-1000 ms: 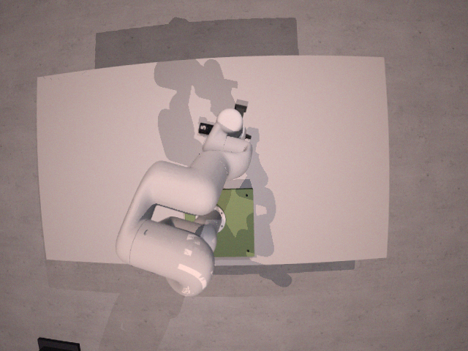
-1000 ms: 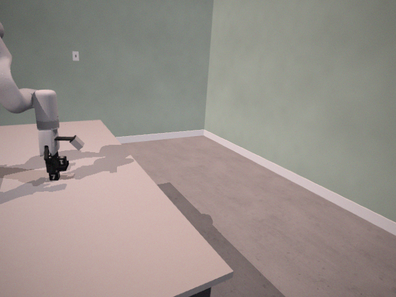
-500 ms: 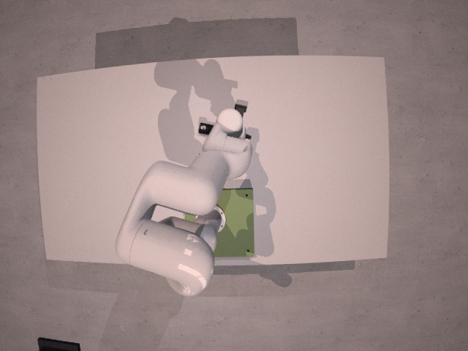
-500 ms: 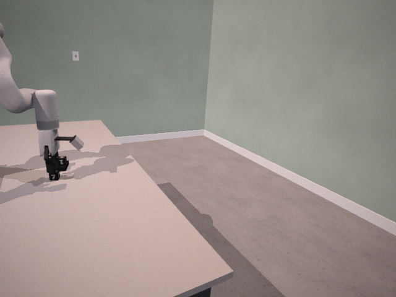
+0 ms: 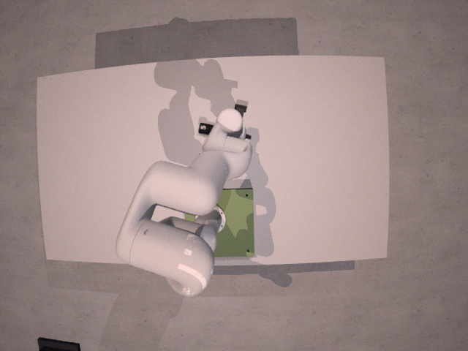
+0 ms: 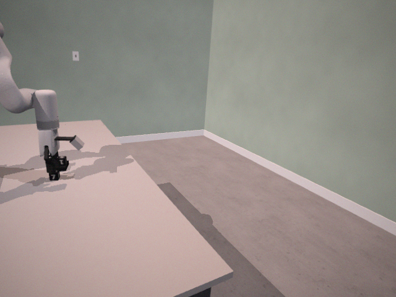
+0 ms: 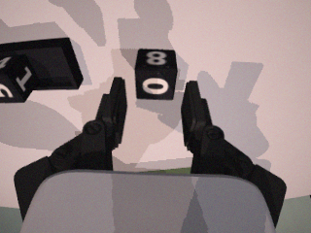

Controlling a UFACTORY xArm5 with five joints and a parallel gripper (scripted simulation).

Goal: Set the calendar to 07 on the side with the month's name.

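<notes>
My gripper is now 40 mm above the black cube. Round my hand: black calendar tray (110 mm to the left, 50 mm below, 30 mm ahead).
</notes>
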